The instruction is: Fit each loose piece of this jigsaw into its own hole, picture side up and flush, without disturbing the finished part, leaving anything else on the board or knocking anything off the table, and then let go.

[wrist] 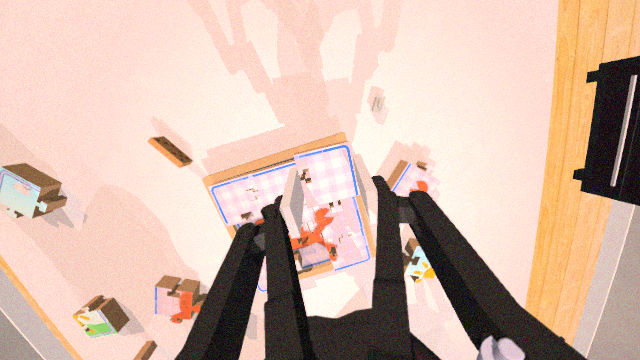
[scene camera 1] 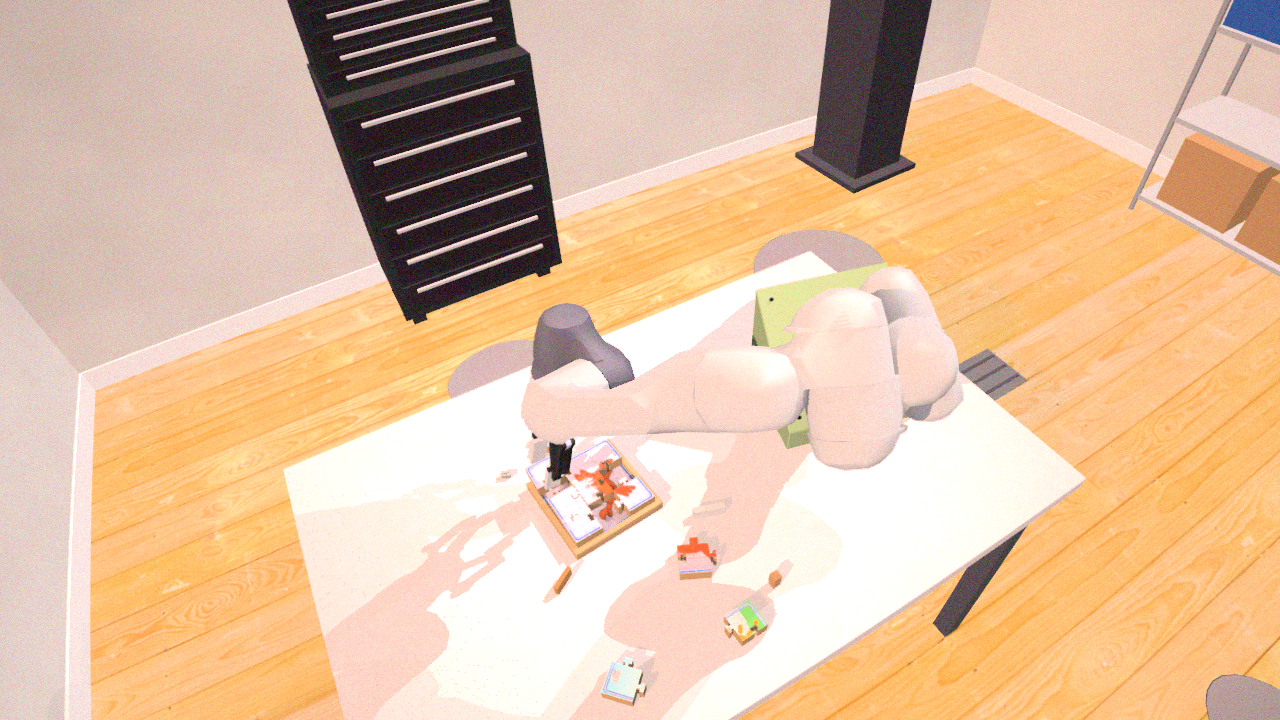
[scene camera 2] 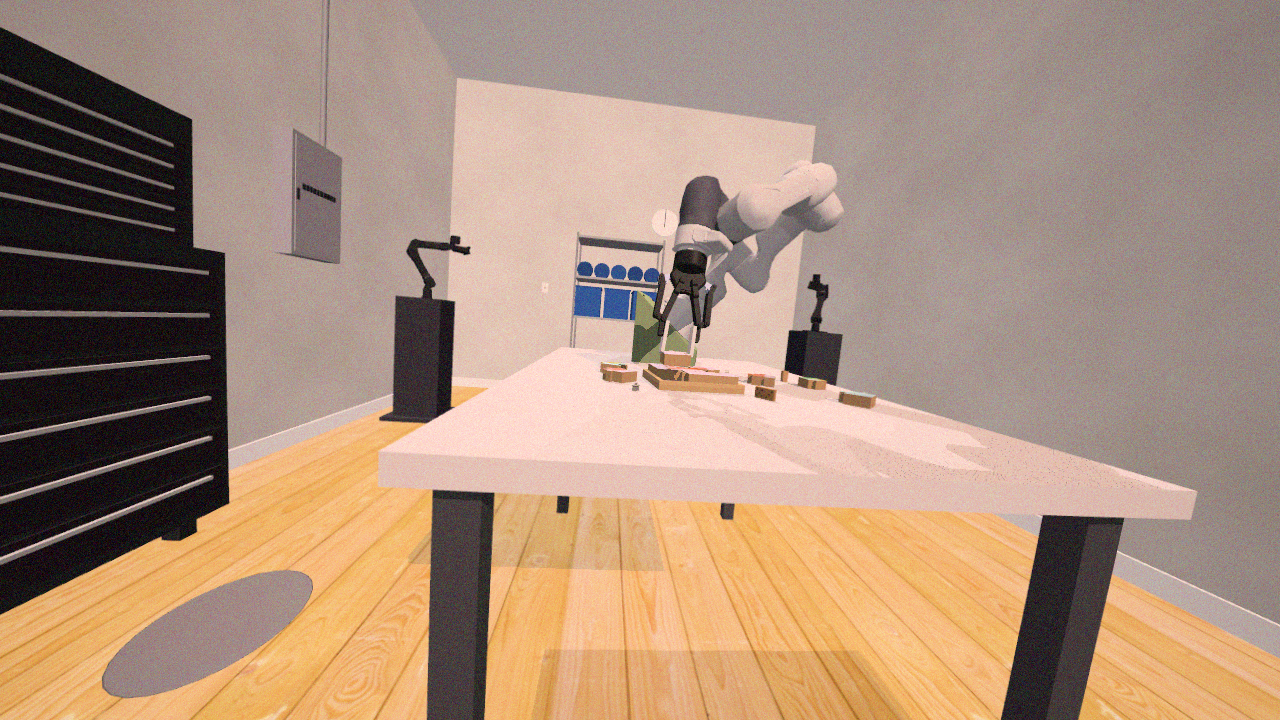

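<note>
My gripper is shut on a pink-checked corner piece, picture side up. It holds the piece over a corner of the wooden-rimmed board; the piece looks slightly above the board, hiding what lies under it. The board shows a red crab picture and an open recess. Loose on the table are a crab piece, a green-and-yellow piece, a pale blue piece, a checked claw piece and a sun piece.
A brown domino-like block, a small brown block and a small grey item lie around the board. A green panel stands by the arm's base.
</note>
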